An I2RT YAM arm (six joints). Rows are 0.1 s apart.
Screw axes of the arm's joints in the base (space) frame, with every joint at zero. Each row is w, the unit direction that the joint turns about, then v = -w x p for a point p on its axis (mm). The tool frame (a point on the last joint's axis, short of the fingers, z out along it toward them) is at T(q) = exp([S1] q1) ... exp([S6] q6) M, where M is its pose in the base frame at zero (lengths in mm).
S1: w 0 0 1 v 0 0 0
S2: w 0 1 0 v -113.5 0 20
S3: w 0 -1 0 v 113.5 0 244
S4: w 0 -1 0 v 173.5 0 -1
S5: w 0 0 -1 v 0 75 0
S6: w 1 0 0 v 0 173.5 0
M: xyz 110.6 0 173.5 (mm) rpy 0 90 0 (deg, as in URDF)
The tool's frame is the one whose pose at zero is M.
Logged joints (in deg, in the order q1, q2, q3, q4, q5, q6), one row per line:
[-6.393, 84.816, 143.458, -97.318, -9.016, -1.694]
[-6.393, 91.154, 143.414, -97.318, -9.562, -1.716]
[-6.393, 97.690, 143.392, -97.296, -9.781, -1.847]
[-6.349, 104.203, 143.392, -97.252, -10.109, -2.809]
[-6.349, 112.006, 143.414, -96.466, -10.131, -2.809]
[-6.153, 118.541, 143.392, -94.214, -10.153, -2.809]
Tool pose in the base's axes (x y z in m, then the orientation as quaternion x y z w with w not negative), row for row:
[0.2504, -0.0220, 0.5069, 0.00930, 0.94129, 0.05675, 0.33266]
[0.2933, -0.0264, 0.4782, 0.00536, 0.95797, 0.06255, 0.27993]
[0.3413, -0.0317, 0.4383, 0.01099, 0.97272, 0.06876, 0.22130]
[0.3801, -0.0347, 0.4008, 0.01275, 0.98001, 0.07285, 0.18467]
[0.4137, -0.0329, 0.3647, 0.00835, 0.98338, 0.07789, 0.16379]
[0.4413, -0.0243, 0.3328, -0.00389, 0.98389, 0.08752, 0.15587]
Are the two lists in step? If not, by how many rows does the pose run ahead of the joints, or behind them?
The pose runs 2 rows ahead of the joints: the pose in row i belongs to the joints in row i + 2.
